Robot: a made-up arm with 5 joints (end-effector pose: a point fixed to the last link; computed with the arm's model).
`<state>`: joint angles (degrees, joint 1 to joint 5).
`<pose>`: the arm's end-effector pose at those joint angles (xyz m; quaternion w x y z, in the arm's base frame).
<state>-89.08 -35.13 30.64 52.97 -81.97</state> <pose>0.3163 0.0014 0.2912 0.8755 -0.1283 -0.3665 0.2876</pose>
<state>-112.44 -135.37 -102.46 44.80 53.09</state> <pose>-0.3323 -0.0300 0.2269 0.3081 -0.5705 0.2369 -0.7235</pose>
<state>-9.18 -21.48 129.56 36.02 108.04</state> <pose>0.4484 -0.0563 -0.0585 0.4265 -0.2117 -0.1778 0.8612</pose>
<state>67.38 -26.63 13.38 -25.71 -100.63</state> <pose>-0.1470 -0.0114 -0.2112 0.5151 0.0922 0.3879 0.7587</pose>
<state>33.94 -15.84 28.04 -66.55 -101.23</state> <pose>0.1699 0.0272 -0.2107 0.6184 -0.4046 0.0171 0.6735</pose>
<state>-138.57 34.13 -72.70 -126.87 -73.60</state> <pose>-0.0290 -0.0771 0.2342 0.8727 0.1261 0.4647 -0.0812</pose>
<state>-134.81 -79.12 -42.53 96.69 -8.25</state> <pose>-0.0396 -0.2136 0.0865 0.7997 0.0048 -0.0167 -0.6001</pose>
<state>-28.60 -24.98 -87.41 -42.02 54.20</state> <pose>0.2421 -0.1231 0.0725 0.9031 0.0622 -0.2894 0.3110</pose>
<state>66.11 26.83 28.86 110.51 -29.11</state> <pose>-0.0323 0.2002 0.0059 0.0060 0.5271 0.8378 -0.1426</pose>
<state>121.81 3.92 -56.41 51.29 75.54</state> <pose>-0.2754 -0.1746 0.1704 0.2802 -0.3029 0.8763 0.2488</pose>
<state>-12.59 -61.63 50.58 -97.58 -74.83</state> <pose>0.3792 -0.0284 0.0951 0.1847 -0.9311 -0.2471 0.1947</pose>
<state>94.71 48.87 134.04 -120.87 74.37</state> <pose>-0.1159 -0.0614 -0.1965 0.4063 -0.8507 -0.2807 -0.1798</pose>
